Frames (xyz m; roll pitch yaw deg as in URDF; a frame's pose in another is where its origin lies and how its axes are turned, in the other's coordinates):
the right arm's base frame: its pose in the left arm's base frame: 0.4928 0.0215 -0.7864 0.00 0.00 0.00
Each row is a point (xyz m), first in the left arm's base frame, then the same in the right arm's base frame.
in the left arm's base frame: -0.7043 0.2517 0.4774
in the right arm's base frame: -1.1971 0.2302 1.2638
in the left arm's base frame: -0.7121 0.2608 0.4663
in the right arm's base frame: -1.2049 0.2393 1.2527
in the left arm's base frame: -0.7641 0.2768 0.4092
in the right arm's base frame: -1.2569 0.2553 1.1956
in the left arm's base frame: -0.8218 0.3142 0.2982
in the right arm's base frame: -1.3146 0.2927 1.0846
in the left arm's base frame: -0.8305 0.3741 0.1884
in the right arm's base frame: -1.3233 0.3526 0.9748
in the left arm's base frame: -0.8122 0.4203 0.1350
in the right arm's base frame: -1.3050 0.3988 0.9214
